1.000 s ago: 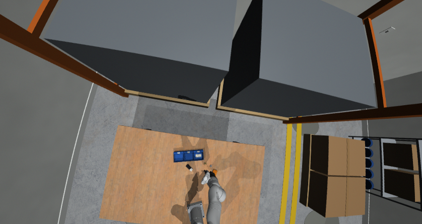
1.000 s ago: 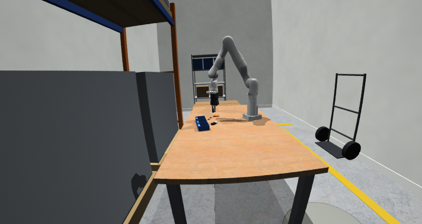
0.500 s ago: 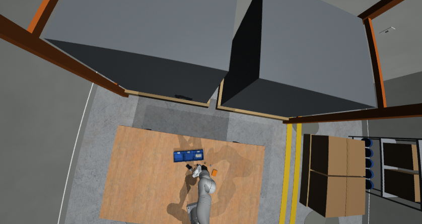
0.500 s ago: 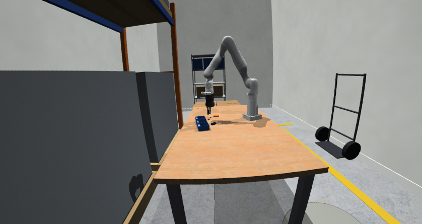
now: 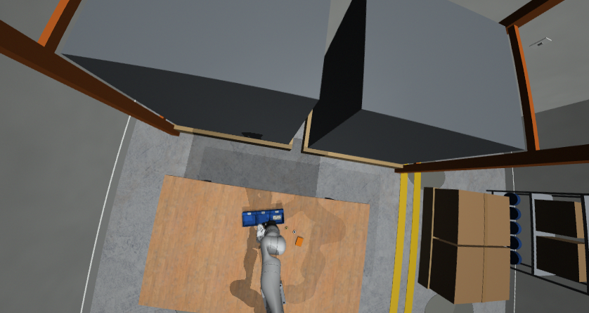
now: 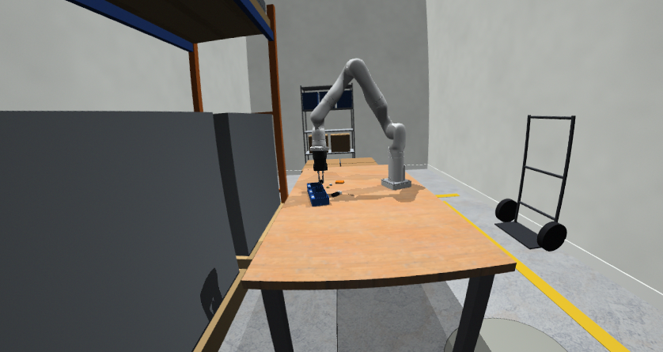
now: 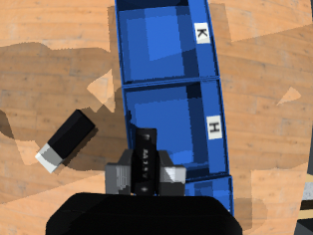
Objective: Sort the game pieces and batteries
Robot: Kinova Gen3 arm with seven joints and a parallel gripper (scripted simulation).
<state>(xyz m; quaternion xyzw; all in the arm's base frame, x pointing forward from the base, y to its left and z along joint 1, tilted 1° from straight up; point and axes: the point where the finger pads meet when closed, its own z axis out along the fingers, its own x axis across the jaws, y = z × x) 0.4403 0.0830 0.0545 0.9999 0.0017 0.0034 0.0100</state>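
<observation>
The blue three-part bin is 7 cm below my hand, 3 cm ahead of it and 2 cm to the left of it. From my hand the other things lie so: brass nut: 13 cm to the right, 8 cm below, 4 cm behind; white domino: 8 cm below, 6 cm to the right, 3 cm ahead; dark cylindrical battery: 1 cm below.
</observation>
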